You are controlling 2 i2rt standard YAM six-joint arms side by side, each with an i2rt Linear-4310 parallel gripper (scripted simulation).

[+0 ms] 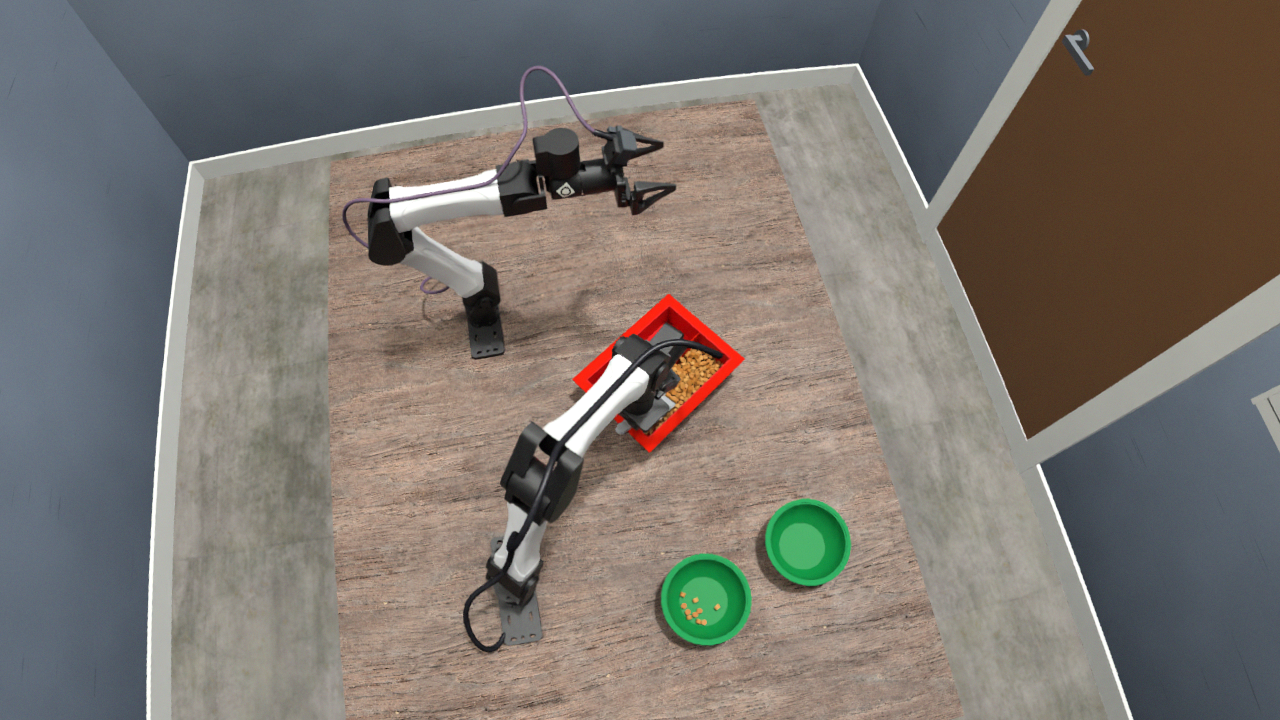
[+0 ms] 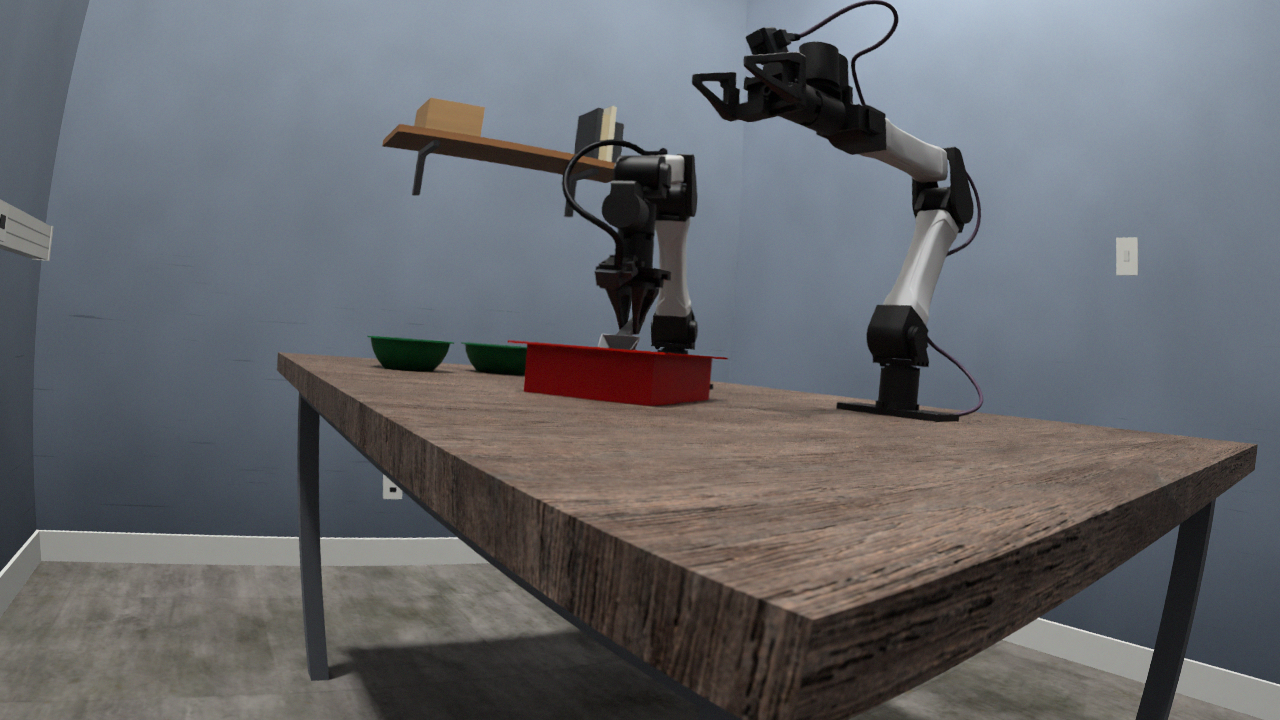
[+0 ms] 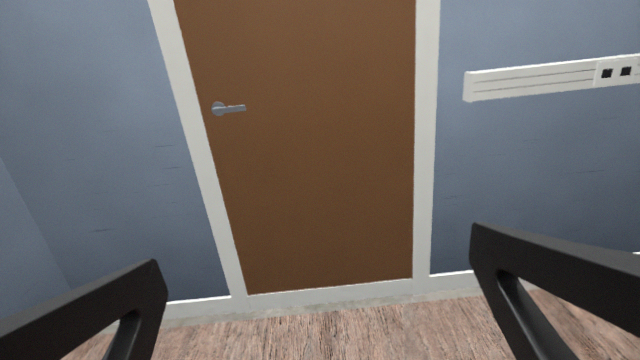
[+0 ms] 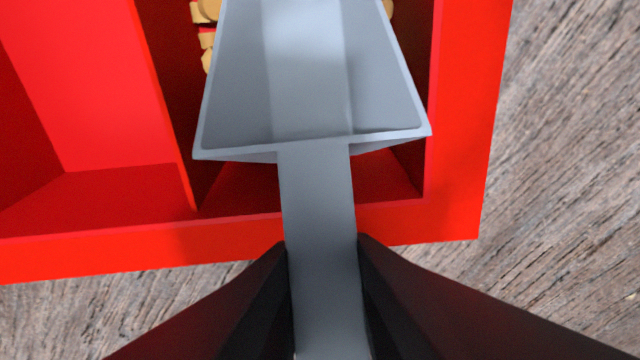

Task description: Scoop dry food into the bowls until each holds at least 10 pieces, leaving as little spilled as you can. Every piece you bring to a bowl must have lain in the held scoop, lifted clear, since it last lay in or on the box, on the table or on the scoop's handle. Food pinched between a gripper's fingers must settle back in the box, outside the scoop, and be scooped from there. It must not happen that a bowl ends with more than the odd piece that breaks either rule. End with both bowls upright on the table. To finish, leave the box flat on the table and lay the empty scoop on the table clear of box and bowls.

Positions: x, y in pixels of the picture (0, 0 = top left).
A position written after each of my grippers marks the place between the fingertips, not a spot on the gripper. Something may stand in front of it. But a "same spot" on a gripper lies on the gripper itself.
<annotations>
my left gripper: image 1 670, 165; image 2; image 3; not seen in image 4 (out of frame)
my right gripper: image 1 634, 420; image 2; image 4; not seen in image 3 (out of frame)
same spot on my left gripper: (image 3: 592, 278) = (image 2: 716, 74)
same spot on my right gripper: (image 4: 419, 307) = (image 2: 616, 301)
</annotations>
